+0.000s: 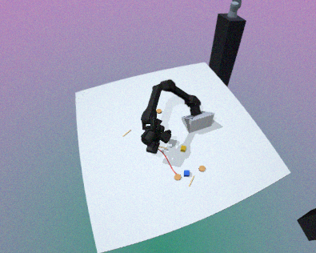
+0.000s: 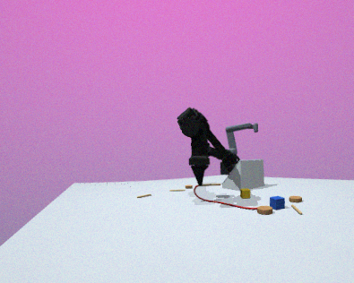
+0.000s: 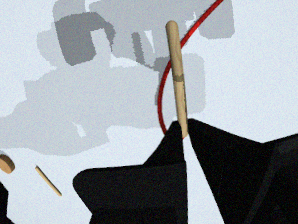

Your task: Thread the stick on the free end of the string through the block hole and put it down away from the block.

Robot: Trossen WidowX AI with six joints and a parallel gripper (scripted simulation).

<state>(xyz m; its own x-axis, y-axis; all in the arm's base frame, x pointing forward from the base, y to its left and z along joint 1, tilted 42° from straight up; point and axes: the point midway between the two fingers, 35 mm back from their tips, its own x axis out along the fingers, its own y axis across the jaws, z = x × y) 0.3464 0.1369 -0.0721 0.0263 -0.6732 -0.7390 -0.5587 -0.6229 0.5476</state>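
My gripper tip is now 160 mm past the yellow block, 50 mm to the right of it and 40 mm above it. The rest, counted from my gripper tip: blue cube: 220 mm to the left, 120 mm behind, 40 mm below.
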